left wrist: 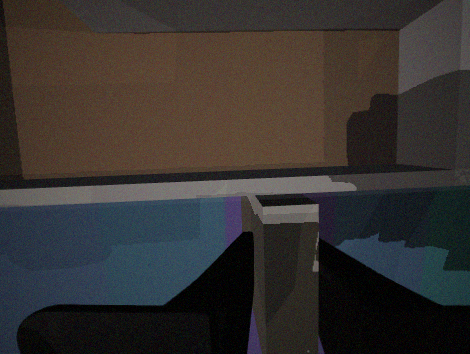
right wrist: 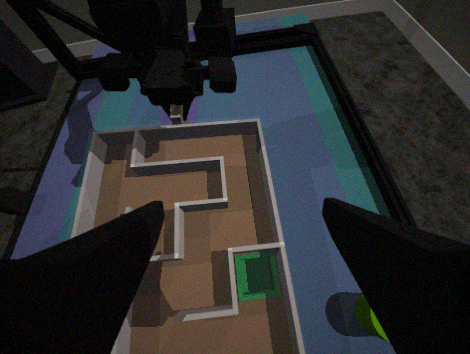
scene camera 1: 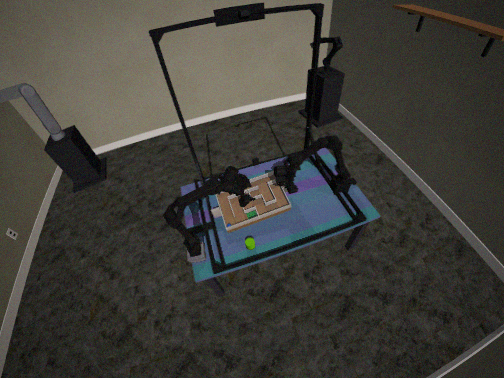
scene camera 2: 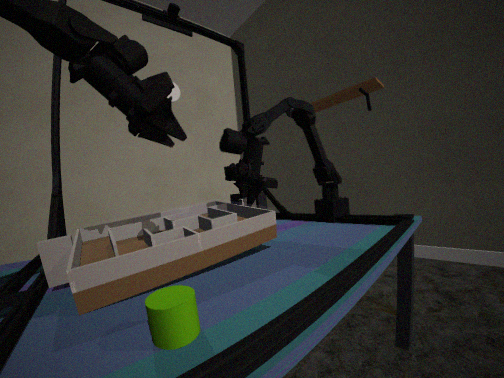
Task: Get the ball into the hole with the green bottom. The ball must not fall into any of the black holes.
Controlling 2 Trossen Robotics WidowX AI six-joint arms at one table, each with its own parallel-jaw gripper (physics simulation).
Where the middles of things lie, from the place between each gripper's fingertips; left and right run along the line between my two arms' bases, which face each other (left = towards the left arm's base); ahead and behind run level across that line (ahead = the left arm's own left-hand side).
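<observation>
Counting from my right hand, I find the wooden maze board (scene camera 2: 105, 262) 10 cm behind it, 2 cm to the left of it and 20 cm below it. The green cylinder (scene camera 2: 172, 313) is 15 cm ahead of that same right hand, 12 cm to the right of it and 24 cm below it.
From my left hand, the board is 23 cm to the right, 3 cm behind and 4 cm below. As for the cylinder, it is 36 cm to the right of my left hand, 22 cm ahead of it and 8 cm below it.
</observation>
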